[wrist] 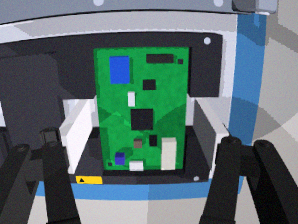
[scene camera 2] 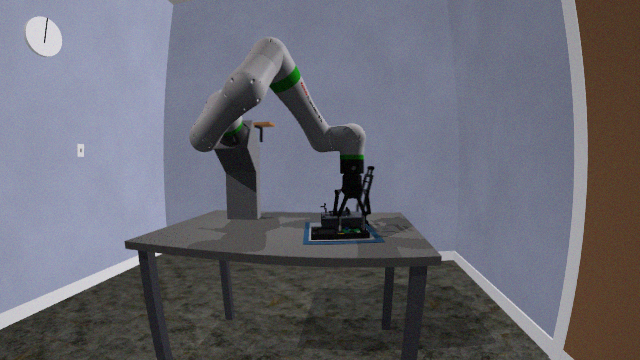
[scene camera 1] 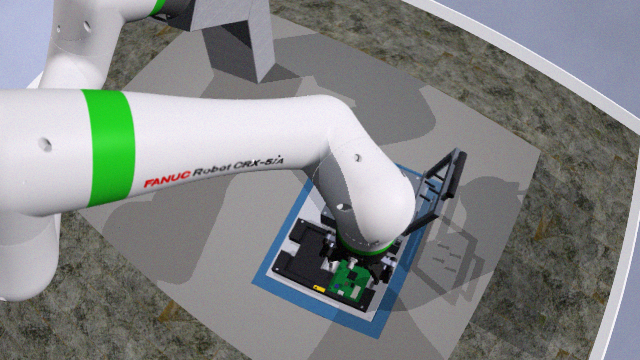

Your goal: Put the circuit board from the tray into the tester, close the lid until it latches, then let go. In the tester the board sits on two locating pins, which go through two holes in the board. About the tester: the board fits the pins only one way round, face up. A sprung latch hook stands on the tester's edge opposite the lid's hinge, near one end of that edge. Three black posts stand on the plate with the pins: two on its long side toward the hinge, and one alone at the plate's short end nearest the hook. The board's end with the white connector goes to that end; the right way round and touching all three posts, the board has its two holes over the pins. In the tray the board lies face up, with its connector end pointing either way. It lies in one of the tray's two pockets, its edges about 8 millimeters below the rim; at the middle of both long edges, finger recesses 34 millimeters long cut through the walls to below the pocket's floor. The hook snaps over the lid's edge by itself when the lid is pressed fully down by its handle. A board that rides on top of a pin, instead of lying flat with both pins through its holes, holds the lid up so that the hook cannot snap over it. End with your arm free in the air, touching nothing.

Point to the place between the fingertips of my gripper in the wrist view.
141, 113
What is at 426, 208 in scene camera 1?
A lid.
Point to a green circuit board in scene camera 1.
350, 284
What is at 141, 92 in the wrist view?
A green circuit board.
